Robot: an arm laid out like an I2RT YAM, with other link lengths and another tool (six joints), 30 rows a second.
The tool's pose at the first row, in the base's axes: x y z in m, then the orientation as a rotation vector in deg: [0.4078, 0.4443, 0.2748, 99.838, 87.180, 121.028]
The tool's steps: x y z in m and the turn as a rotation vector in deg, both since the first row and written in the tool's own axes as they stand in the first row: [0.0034, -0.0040, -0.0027, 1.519, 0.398, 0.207]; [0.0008, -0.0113, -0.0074, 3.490, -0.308, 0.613]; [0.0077, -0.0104, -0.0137, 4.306, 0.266, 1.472]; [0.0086, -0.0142, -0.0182, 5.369, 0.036, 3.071]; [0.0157, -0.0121, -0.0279, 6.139, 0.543, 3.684]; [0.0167, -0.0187, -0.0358, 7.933, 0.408, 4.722]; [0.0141, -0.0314, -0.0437, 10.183, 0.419, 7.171]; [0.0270, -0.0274, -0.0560, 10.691, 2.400, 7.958]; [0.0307, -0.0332, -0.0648, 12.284, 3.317, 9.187]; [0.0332, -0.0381, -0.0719, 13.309, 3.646, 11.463]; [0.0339, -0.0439, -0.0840, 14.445, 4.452, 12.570]
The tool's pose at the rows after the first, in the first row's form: [0.4023, 0.4465, 0.2749, -99.492, -88.524, -120.108]; [0.3959, 0.4459, 0.2686, -99.954, -89.703, -117.287]; [0.3890, 0.4451, 0.2749, -99.264, -89.153, -116.301]; [0.3832, 0.4447, 0.2735, -99.804, -88.084, -114.276]; [0.3743, 0.4411, 0.2811, -99.116, -87.807, -113.421]; [0.3644, 0.4400, 0.2782, -99.053, -87.899, -110.881]; [0.3527, 0.4402, 0.2686, -99.090, -86.594, -107.329]; [0.3406, 0.4371, 0.2819, -96.700, -85.601, -107.510]; [0.3295, 0.4365, 0.2817, -95.418, -85.060, -105.717]; [0.3205, 0.4358, 0.2809, -95.375, -83.064, -103.799]; [0.3080, 0.4314, 0.2787, -94.337, -82.379, -102.512]
